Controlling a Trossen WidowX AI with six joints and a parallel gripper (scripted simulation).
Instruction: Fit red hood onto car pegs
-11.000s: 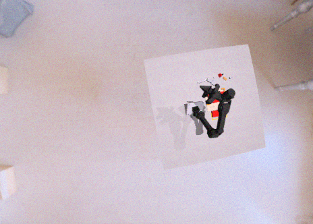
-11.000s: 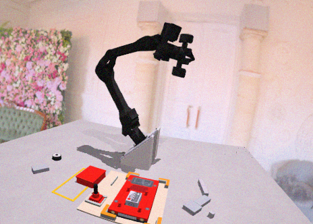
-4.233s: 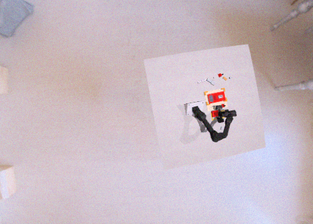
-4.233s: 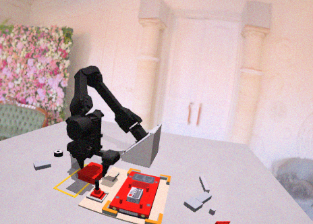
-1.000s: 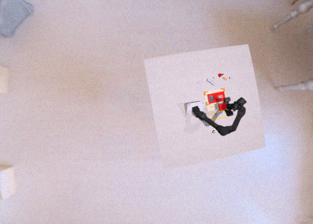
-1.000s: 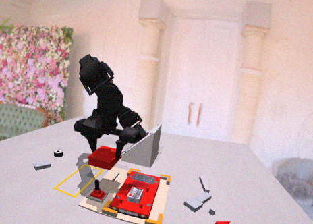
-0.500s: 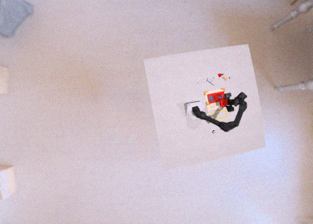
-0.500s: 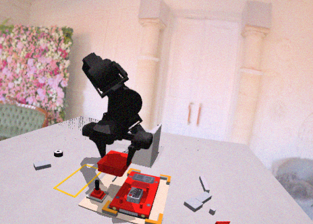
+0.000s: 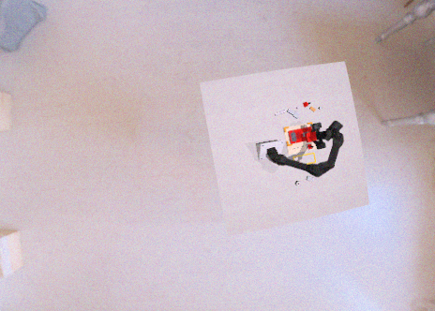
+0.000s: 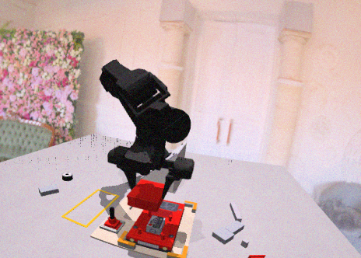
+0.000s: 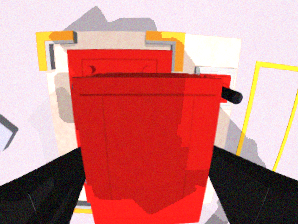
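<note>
Now: the grey engine block 10 mm ahead of my gripper tip, 30 mm to the left of it and 90 mm below it. The rest, counted from my gripper tip: red hood (right at my gripper tip).
</note>
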